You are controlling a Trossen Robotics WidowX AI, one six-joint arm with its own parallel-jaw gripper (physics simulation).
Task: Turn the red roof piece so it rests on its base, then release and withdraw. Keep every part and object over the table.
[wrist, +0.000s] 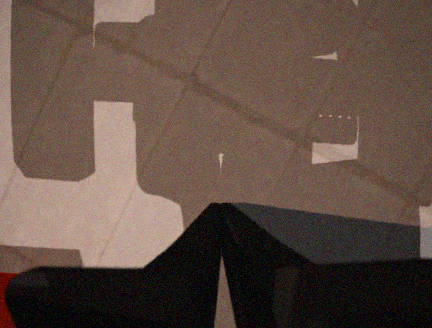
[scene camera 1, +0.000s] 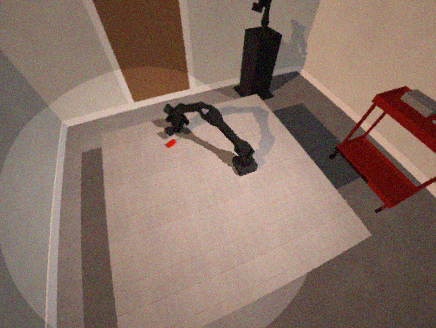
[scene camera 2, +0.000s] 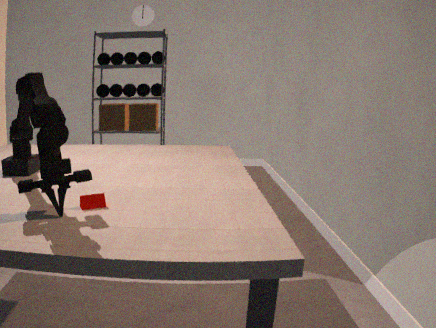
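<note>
The small red roof piece [scene camera 1: 170, 143] [scene camera 2: 93, 201] lies on the pale table [scene camera 1: 225, 240] [scene camera 2: 200, 175]. In scene camera 2 it looks like a low block with a slanted left edge; which face it rests on is too small to tell. In the wrist view a bit of the red piece [wrist: 5, 302] shows at the lower left edge, partly behind the gripper. My gripper [scene camera 2: 60, 215] [wrist: 220, 212] is shut and empty, fingers pointing down with the tips close to the table. In scene camera 2 the tips are left of the piece, with a gap between them.
The table's near edge [scene camera 2: 150, 268] in scene camera 2 lies beyond the gripper and piece. The arm's base [scene camera 1: 245, 165] stands on the table. A black pedestal [scene camera 1: 259, 60], a red cart [scene camera 1: 375, 170] and a shelf rack [scene camera 2: 130, 35] stand off the table. The arm's shadow falls around the gripper.
</note>
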